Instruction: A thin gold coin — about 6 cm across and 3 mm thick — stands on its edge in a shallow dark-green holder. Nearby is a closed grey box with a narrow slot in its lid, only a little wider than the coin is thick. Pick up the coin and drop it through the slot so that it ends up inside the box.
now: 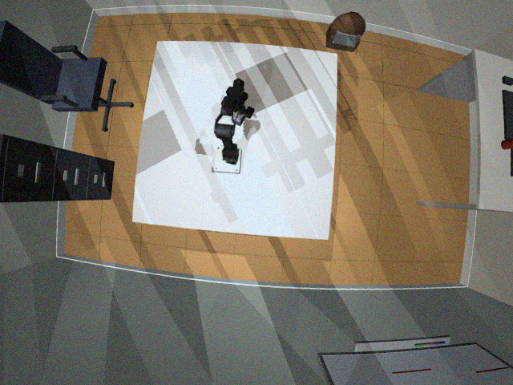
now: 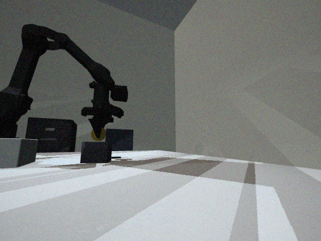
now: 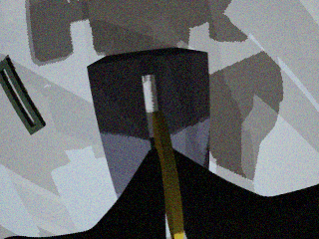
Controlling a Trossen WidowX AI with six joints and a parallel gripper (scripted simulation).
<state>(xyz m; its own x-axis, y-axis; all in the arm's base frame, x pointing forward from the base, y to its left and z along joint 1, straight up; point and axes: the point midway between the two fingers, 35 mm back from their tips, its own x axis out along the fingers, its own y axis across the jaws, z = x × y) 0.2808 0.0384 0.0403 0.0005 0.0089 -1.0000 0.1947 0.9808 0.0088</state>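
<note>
Right now the gold coin is 2 cm above my gripper tip.
</note>
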